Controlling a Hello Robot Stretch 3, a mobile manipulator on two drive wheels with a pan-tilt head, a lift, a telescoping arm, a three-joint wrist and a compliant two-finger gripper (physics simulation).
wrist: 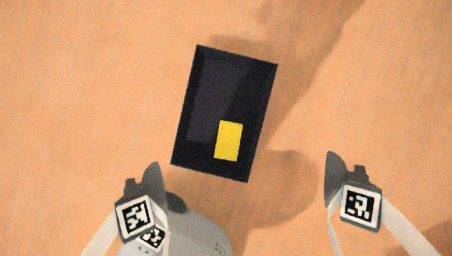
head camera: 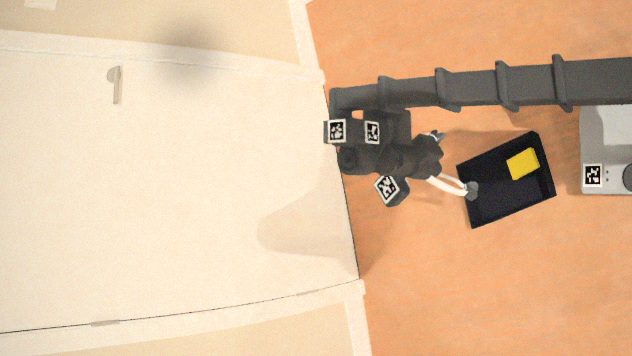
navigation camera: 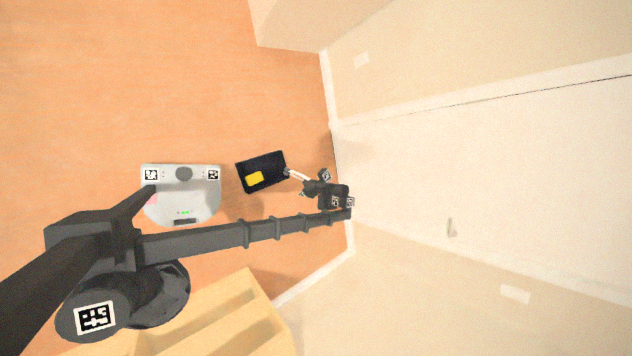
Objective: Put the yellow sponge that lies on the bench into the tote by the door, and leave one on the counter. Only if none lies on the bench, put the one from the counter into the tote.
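Pixels of known places: gripper, fingertip midpoint: [wrist: 242, 175] [head camera: 458, 164] [navigation camera: 292, 182]; robot's base, origin of the base link: [wrist: 148, 238] [navigation camera: 184, 172].
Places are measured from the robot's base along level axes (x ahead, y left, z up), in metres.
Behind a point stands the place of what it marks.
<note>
The yellow sponge [head camera: 523, 163] @[x -0.036, y -0.390, z 0.049 m] [navigation camera: 254, 178] @[x -0.034, y -0.390, z 0.048 m] [wrist: 228, 141] @[x -0.036, y -0.397, z 0.049 m] lies flat inside the black tote [head camera: 505, 200] @[x 0.077, y -0.472, z 0.004 m] [navigation camera: 270, 162] @[x 0.074, y -0.518, z 0.003 m] [wrist: 212, 90] @[x 0.077, y -0.489, z 0.003 m], near the end closest to the robot's base. The tote stands on the floor between the base and the door. My gripper [head camera: 455, 163] @[x -0.021, y -0.436, z 0.468 m] [navigation camera: 294, 182] @[x -0.021, y -0.436, z 0.468 m] [wrist: 242, 175] @[x -0.021, y -0.436, z 0.468 m] is open, with its fingers wide apart and no thing between them. It is above the floor on the door side of the tote, and one fingertip overlaps the tote's edge in the head view. The bench and the counter do not show in these views.
The white door [head camera: 200, 175] @[x 0.000, y -1.163, z 0.614 m] [navigation camera: 500, 160] @[x 0.116, y -1.133, z 1.117 m] is beside the wrist, with its handle [head camera: 117, 85] @[x -0.255, y -1.178, z 0.924 m] [navigation camera: 451, 227] @[x -0.254, y -1.179, z 0.932 m]. My extended arm [head camera: 470, 87] @[x -0.101, y -0.240, z 0.821 m] [navigation camera: 200, 242] @[x -0.100, y -0.021, z 0.825 m] runs alongside the tote. The grey base [head camera: 592, 150] @[x -0.066, y -0.130, z 0.160 m] [navigation camera: 185, 200] @[x -0.129, y -0.003, z 0.159 m] [wrist: 200, 230] @[x -0.098, y -0.170, z 0.102 m] and a pale wooden shelf unit [navigation camera: 282, 320] @[x -0.653, y -0.348, z 0.549 m] stand nearby.
</note>
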